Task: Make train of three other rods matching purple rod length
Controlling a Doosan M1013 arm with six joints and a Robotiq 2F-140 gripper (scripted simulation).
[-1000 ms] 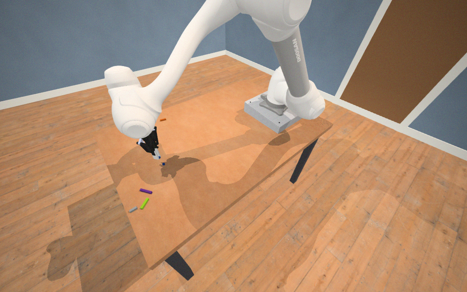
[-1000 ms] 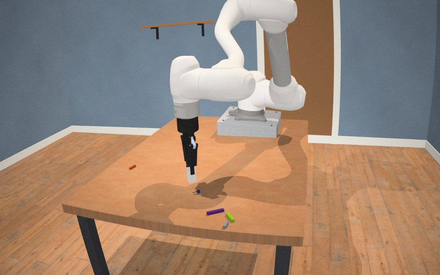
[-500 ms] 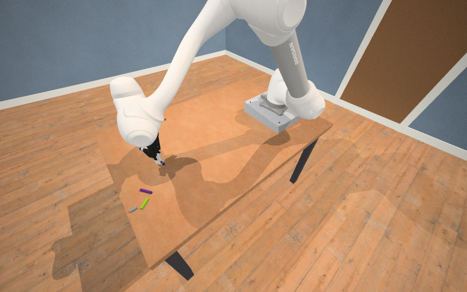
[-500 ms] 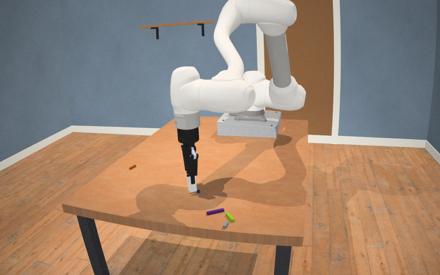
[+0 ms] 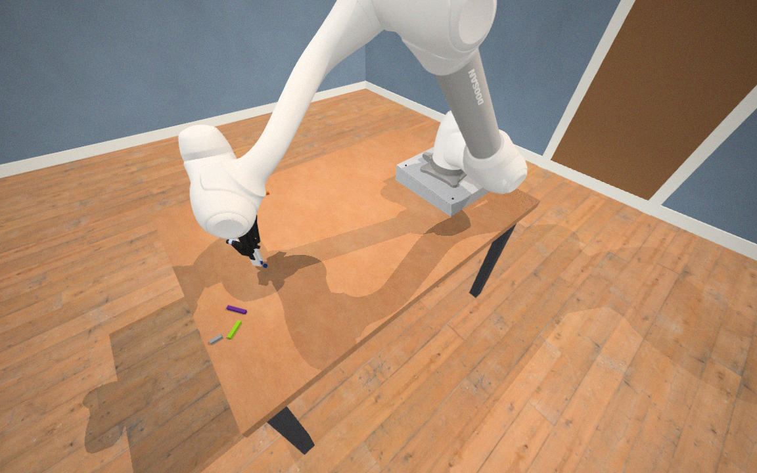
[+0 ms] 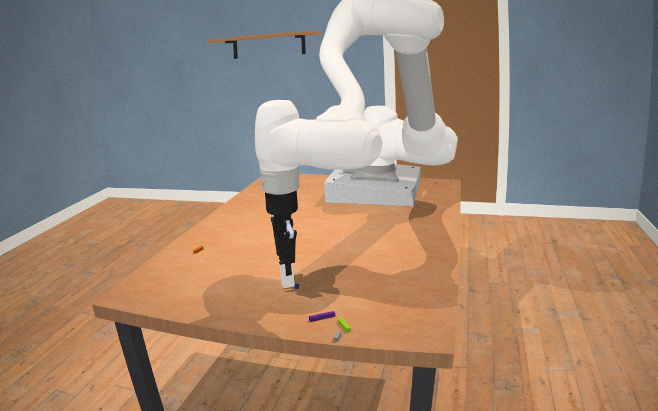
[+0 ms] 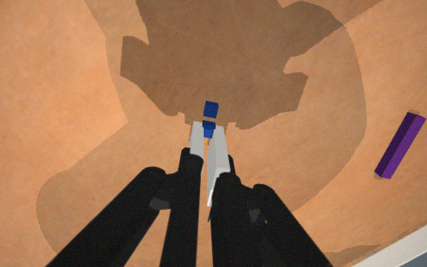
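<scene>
Right now the orange rod is 32 cm to the right of my hand, 24 cm behind it and 4 cm below it. From my hand the other things lie so: grey rod: 22 cm ahead, 14 cm to the left, 4 cm below; lime rod: 18 cm ahead, 15 cm to the left, 4 cm below; purple rod: 14 cm ahead, 10 cm to the left, 4 cm below.
</scene>
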